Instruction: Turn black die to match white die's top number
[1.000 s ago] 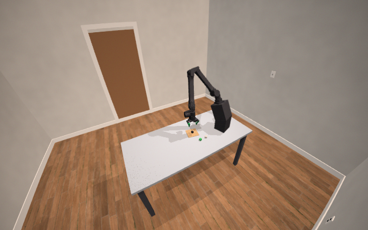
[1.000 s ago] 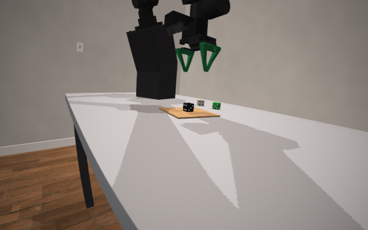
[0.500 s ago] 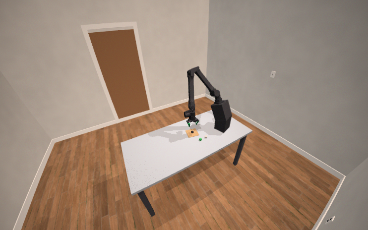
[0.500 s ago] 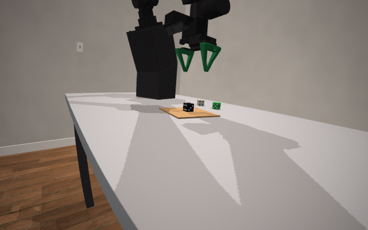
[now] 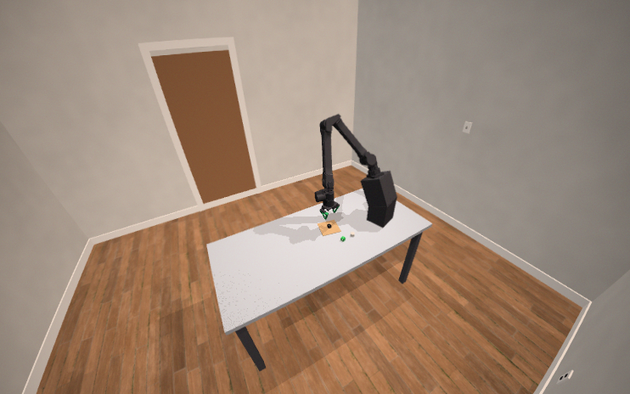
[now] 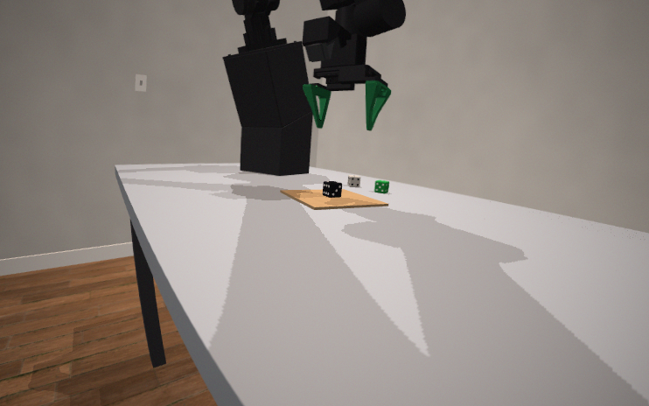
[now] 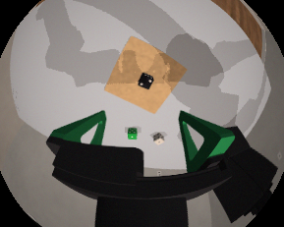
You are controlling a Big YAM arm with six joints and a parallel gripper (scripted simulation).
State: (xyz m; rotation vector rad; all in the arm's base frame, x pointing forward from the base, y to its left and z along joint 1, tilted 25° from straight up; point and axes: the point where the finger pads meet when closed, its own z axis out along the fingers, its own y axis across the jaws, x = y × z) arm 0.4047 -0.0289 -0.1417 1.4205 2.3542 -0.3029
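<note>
Right now my hand is 11 cm above the black die and 1 cm to the left of it. Round my hand: tan mat: 13 cm below, 1 cm to the right; then green die: 14 cm to the left, 12 cm below, 4 cm behind; then white die: 13 cm to the left, 12 cm below, 12 cm behind.
</note>
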